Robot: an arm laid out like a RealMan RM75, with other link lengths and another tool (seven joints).
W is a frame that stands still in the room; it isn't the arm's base.
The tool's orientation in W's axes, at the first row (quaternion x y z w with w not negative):
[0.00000, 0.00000, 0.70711, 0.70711]
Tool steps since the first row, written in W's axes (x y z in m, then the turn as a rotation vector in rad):
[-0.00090, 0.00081, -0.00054, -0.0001, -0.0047, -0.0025]
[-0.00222, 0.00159, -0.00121, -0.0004, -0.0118, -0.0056]
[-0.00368, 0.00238, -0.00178, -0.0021, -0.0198, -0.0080]
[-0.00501, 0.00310, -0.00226, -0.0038, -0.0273, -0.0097]
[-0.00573, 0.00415, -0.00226, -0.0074, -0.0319, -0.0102]
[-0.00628, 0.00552, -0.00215, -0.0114, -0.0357, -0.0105]
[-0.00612, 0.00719, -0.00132, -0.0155, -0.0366, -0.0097]
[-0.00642, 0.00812, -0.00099, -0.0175, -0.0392, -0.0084]
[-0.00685, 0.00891, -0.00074, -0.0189, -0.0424, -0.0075]
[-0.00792, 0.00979, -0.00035, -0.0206, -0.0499, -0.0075]
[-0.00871, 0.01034, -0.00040, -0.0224, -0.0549, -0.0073]
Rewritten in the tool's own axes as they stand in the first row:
[0.00081, 0.00090, -0.00054, -0.0047, 0.0001, -0.0025]
[0.00159, 0.00222, -0.00121, -0.0118, 0.0004, -0.0056]
[0.00238, 0.00368, -0.00178, -0.0198, 0.0021, -0.0080]
[0.00310, 0.00501, -0.00226, -0.0273, 0.0038, -0.0097]
[0.00415, 0.00573, -0.00226, -0.0319, 0.0074, -0.0102]
[0.00552, 0.00628, -0.00215, -0.0357, 0.0114, -0.0105]
[0.00719, 0.00612, -0.00132, -0.0366, 0.0155, -0.0097]
[0.00812, 0.00642, -0.00099, -0.0392, 0.0175, -0.0084]
[0.00891, 0.00685, -0.00074, -0.0424, 0.0189, -0.0075]
[0.00979, 0.00792, -0.00035, -0.0499, 0.0206, -0.0075]
[0.01034, 0.00871, -0.00040, -0.0549, 0.0224, -0.0073]

